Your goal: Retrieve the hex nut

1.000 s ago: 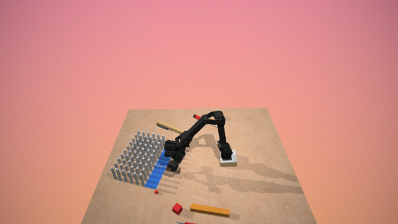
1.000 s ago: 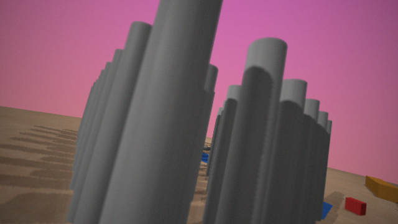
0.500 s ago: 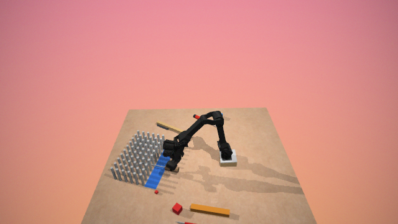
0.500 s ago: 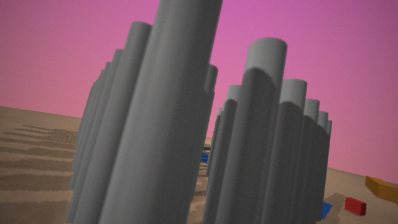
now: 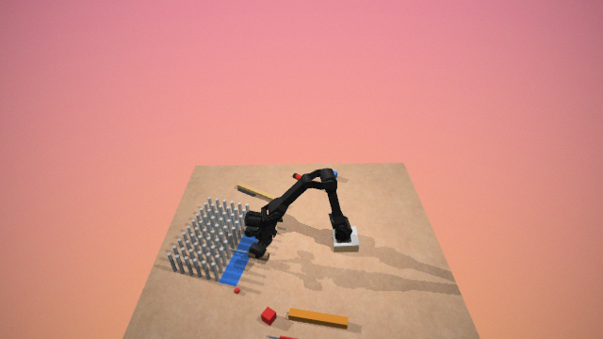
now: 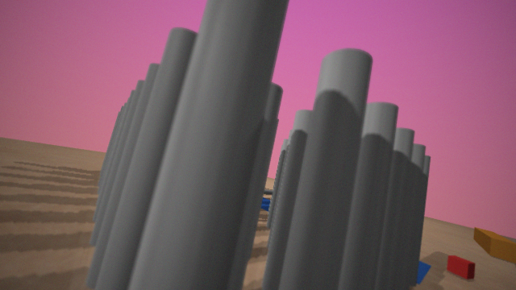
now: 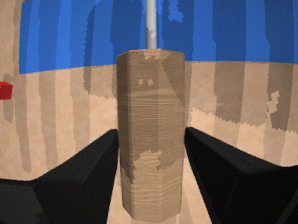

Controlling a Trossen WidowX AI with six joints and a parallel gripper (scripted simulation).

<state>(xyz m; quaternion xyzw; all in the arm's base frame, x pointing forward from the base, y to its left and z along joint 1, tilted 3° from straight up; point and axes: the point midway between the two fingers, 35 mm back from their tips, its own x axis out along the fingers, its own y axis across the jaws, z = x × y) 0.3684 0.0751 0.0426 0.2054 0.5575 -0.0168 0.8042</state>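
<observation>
My gripper tip is 70 mm short of the blue taped strip, 60 mm to the left of it and 40 mm above it. Also, from my gripper tip: long orange bar (290 mm to the left, 240 mm behind, 20 mm below); red cube (280 mm to the left, 60 mm behind, 20 mm below); small red ball (160 mm to the left, 80 mm ahead, 30 mm below).
</observation>
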